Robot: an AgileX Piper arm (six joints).
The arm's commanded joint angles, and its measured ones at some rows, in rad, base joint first. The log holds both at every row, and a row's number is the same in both.
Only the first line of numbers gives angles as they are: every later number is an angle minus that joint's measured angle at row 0.
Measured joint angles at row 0:
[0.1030, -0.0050, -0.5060, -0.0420, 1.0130, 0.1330]
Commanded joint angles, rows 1 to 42:
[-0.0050, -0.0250, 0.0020, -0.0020, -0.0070, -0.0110]
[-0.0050, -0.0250, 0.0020, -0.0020, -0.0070, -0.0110]
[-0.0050, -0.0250, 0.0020, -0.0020, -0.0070, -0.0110]
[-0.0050, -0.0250, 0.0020, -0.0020, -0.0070, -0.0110]
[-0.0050, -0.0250, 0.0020, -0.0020, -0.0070, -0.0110]
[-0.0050, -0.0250, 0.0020, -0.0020, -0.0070, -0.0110]
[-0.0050, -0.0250, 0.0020, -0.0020, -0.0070, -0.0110]
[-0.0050, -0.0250, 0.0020, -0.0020, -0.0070, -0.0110]
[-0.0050, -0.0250, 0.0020, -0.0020, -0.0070, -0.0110]
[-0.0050, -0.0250, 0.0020, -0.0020, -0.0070, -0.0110]
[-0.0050, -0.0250, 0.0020, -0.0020, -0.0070, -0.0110]
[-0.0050, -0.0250, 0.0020, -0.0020, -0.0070, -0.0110]
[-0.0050, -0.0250, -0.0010, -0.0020, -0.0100, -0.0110]
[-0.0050, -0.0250, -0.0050, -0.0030, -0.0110, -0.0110]
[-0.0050, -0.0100, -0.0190, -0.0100, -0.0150, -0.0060]
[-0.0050, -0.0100, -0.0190, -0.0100, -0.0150, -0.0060]
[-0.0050, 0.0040, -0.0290, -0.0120, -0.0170, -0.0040]
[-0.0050, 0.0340, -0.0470, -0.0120, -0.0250, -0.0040]
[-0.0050, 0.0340, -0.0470, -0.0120, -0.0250, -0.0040]
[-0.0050, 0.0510, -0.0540, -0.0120, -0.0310, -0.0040]
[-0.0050, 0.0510, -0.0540, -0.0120, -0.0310, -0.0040]
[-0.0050, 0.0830, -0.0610, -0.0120, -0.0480, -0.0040]
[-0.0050, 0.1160, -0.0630, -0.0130, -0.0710, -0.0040]
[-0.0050, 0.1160, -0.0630, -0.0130, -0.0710, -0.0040]
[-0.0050, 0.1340, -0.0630, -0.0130, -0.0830, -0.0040]
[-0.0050, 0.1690, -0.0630, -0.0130, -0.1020, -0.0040]
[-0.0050, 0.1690, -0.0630, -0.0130, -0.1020, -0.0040]
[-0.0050, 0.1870, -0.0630, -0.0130, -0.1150, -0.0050]
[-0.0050, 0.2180, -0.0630, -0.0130, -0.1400, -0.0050]
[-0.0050, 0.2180, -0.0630, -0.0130, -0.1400, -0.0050]
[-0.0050, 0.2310, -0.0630, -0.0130, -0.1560, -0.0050]
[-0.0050, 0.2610, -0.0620, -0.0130, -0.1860, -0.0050]
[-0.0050, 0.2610, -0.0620, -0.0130, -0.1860, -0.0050]
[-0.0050, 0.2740, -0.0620, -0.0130, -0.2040, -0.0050]
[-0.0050, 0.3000, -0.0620, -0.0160, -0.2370, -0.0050]
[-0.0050, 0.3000, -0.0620, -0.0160, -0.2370, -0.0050]
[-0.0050, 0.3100, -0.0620, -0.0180, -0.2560, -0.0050]
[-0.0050, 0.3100, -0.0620, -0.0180, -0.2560, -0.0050]
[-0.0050, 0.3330, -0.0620, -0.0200, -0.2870, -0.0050]
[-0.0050, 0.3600, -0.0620, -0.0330, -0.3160, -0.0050]
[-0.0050, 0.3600, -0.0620, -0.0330, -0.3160, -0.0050]
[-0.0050, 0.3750, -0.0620, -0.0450, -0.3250, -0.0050]
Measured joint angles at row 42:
[0.0000, 0.3440, -0.0550, -0.0190, -0.2780, 0.0000]
